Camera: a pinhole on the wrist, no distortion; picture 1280 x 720 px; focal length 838.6 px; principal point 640.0 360.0 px. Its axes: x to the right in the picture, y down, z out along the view. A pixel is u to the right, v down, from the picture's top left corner.
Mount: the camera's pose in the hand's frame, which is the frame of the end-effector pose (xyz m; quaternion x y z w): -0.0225 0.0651 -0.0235 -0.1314 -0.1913 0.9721 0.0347
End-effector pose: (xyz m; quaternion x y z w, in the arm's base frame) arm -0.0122 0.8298 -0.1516 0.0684 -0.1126 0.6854 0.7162
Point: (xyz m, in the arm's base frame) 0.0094 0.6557 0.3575
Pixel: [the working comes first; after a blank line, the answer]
In the camera's frame: -0.1350 -0.0973 0.5465

433 211
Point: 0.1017 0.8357 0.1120
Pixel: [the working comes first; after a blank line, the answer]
In the camera's frame: -0.1836 0.0745 0.2832

96 581
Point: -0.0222 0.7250 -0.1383
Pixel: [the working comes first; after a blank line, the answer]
In the camera's frame: 0.0504 0.0337 0.0992

1066 645
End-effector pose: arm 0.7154 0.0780 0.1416 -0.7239 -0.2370 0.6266 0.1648
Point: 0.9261 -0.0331 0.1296
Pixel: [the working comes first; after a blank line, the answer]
In the camera's frame: 0.0567 0.0091 -0.1776

behind the camera
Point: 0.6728 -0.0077 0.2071
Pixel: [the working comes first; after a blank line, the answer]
In the camera's frame: 0.0616 0.0106 0.0884

1224 460
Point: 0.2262 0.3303 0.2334
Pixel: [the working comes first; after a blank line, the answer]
In the camera's frame: -0.1951 0.1798 0.5574

347 630
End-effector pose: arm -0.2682 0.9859 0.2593 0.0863 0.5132 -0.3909 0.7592
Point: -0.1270 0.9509 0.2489
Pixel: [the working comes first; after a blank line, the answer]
In the camera's frame: -0.1022 -0.0632 0.0998

outside the picture
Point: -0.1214 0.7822 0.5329
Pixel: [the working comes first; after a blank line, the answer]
In the camera's frame: -0.0298 0.0274 0.4091

579 416
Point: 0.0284 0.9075 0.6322
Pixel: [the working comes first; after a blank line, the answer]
In the camera's frame: 0.0861 -0.1514 0.4600

797 84
